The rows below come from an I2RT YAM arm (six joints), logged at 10 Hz.
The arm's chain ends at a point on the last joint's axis. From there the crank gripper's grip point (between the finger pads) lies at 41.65 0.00 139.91 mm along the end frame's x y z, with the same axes.
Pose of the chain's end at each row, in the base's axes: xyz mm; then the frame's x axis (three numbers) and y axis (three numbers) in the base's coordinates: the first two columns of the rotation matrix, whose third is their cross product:
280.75, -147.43, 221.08, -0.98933, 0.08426, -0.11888, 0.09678, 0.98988, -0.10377
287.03, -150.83, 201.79, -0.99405, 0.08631, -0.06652, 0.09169, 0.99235, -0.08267
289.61, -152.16, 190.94, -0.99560, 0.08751, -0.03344, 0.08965, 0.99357, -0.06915
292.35, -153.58, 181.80, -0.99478, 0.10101, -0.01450, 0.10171, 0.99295, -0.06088
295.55, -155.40, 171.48, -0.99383, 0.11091, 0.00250, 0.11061, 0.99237, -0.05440
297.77, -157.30, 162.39, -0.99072, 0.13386, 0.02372, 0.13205, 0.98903, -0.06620
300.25, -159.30, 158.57, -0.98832, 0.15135, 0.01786, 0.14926, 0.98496, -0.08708
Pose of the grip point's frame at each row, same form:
254.79, -159.89, 77.97, -0.98933, 0.08426, -0.11888, 0.09678, 0.98988, -0.10377
253.87, -159.59, 59.90, -0.99405, 0.08631, -0.06652, 0.09169, 0.99235, -0.08267
251.95, -158.57, 50.05, -0.99560, 0.08751, -0.03344, 0.08965, 0.99357, -0.06915
252.07, -158.05, 41.56, -0.99478, 0.10101, -0.01450, 0.10171, 0.99295, -0.06088
252.97, -158.31, 31.88, -0.99383, 0.11091, 0.00250, 0.11061, 0.99237, -0.05440
251.98, -160.46, 23.81, -0.99072, 0.13386, 0.02372, 0.13205, 0.98903, -0.06620
254.78, -164.66, 19.96, -0.98832, 0.15135, 0.01786, 0.14926, 0.98496, -0.08708

